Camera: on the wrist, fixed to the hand. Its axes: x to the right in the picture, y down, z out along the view.
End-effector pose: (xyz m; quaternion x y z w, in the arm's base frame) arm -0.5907 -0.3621 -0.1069 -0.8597 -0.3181 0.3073 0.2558
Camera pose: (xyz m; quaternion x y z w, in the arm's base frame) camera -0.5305 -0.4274 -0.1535 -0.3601 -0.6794 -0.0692 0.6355
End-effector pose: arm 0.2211 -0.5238 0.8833 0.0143 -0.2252 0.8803 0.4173
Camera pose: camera 0.1487 -0.5608 0.8245 0.0817 0.1390 0.3555 0.9207
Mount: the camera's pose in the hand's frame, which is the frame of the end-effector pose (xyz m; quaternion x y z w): 0.0077 0.0966 -0.0259 0.2234 0.1985 -0.6825 0.6670
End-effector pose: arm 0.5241 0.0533 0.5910 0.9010 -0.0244 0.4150 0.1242
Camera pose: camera 0.4957 -0.0334 0.6326 0.5630 0.7160 0.3763 0.1696
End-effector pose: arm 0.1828 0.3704 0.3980 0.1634 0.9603 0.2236 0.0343
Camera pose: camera 0.2008 0.4439 0.4639 0.5831 -0.8088 0.0564 0.0516
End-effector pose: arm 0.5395 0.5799 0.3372 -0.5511 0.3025 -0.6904 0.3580
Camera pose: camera 0.5287 0.5200 0.2575 0.3570 0.2575 0.8818 0.1693
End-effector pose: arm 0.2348 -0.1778 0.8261 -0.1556 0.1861 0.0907 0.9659
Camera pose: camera 0.2107 -0.0952 0.7745 -0.0330 0.2299 -0.6712 0.7040
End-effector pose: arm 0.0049 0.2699 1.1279 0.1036 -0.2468 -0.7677 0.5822
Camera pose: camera 0.0956 0.2366 1.1550 -0.5200 0.1498 0.8337 0.1098
